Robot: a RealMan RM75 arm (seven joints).
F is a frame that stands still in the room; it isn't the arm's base.
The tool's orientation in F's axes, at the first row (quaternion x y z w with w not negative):
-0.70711, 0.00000, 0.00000, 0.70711
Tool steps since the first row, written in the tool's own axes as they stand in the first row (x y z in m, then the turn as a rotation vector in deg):
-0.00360, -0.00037, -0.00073, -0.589, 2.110, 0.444
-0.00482, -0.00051, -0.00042, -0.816, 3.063, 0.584
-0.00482, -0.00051, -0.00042, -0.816, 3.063, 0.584
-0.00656, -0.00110, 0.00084, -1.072, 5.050, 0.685
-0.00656, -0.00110, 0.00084, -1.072, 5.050, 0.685
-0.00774, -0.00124, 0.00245, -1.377, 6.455, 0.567
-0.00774, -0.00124, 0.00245, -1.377, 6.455, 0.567
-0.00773, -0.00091, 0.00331, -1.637, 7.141, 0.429
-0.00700, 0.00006, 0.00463, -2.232, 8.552, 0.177
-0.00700, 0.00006, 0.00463, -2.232, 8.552, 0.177
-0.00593, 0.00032, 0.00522, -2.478, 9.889, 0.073
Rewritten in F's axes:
-0.00360, -0.00073, 0.00037, -0.589, 0.444, -2.110
-0.00482, -0.00042, 0.00051, -0.816, 0.584, -3.063
-0.00482, -0.00042, 0.00051, -0.816, 0.584, -3.063
-0.00656, 0.00084, 0.00110, -1.072, 0.685, -5.050
-0.00656, 0.00084, 0.00110, -1.072, 0.685, -5.050
-0.00774, 0.00245, 0.00124, -1.377, 0.567, -6.455
-0.00774, 0.00245, 0.00124, -1.377, 0.567, -6.455
-0.00773, 0.00331, 0.00091, -1.637, 0.429, -7.141
-0.00700, 0.00463, -0.00006, -2.232, 0.177, -8.552
-0.00700, 0.00463, -0.00006, -2.232, 0.177, -8.552
-0.00593, 0.00522, -0.00032, -2.478, 0.073, -9.889

